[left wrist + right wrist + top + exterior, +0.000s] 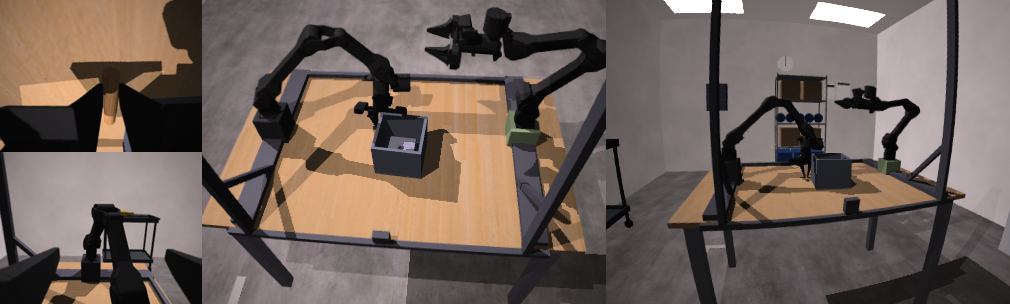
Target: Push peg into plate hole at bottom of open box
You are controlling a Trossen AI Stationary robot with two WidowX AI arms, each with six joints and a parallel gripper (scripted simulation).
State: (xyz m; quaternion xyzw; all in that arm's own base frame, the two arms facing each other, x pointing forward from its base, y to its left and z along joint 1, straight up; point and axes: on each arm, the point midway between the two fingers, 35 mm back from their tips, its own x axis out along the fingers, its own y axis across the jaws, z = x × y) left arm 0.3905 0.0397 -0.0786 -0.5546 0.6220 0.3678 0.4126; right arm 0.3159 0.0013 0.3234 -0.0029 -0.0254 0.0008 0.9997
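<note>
Right now my left hand is 30 mm past the wooden peg and 30 mm above it. Also, from my left hand: pale plate (130 mm behind, 90 mm to the right, 10 mm above).
</note>
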